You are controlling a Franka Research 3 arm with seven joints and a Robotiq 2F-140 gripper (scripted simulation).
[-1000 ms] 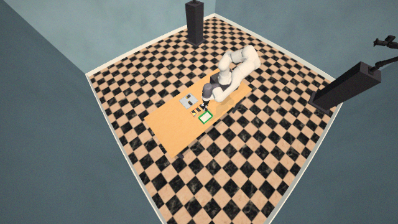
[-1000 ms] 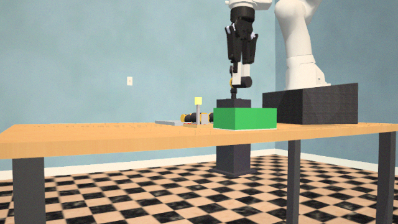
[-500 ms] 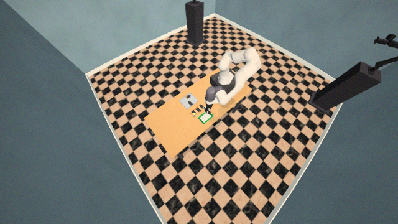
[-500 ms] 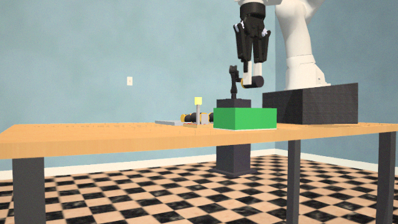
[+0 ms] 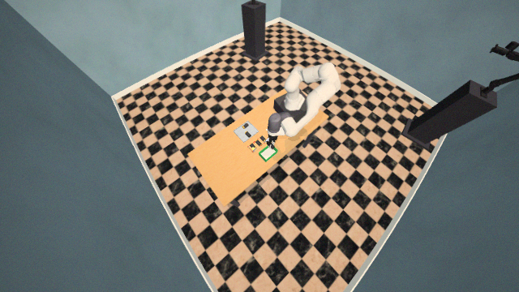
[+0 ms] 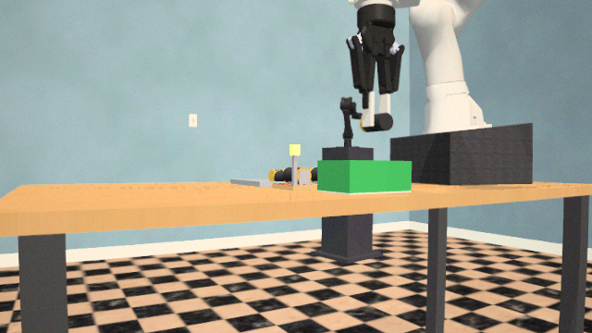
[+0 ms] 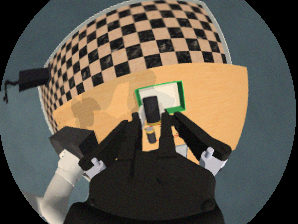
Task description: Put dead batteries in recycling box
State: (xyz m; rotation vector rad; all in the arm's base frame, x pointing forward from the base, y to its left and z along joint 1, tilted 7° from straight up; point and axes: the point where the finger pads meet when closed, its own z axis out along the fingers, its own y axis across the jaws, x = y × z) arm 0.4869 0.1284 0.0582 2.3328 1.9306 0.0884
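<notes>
Now: hand 14 cm above the green recycling box and 3 cm short of it.
</notes>
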